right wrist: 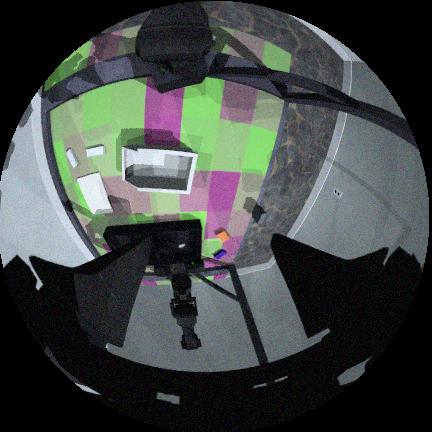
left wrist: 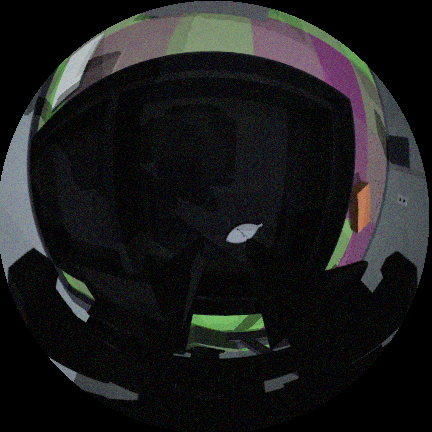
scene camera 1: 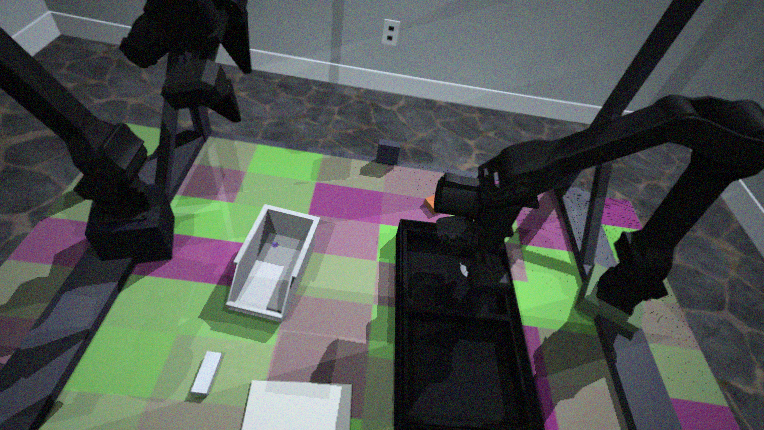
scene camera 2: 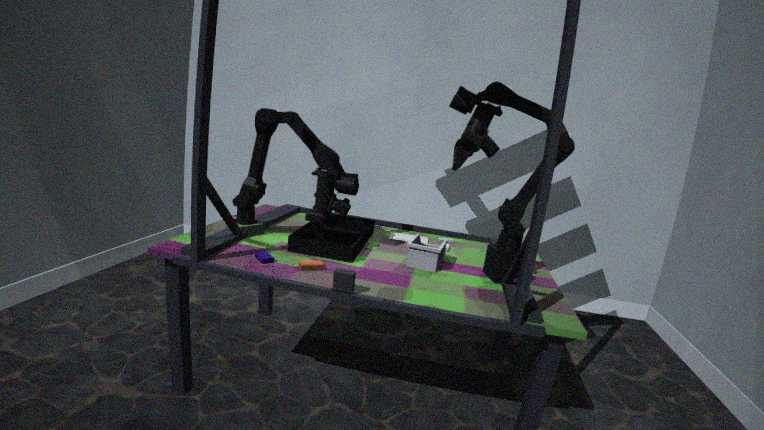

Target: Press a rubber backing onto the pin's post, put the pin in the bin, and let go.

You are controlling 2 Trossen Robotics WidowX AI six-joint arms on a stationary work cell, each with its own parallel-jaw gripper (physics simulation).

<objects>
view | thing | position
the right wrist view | left gripper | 177,250
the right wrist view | right gripper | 211,241
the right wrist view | black bin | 165,236
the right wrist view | white open box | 148,167
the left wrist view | left gripper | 224,243
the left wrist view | black bin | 133,168
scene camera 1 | left gripper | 468,271
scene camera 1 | right gripper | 243,96
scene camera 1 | white open box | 266,278
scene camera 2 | left gripper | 320,236
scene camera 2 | right gripper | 455,169
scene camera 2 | black bin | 344,238
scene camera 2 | white open box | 428,257
</objects>
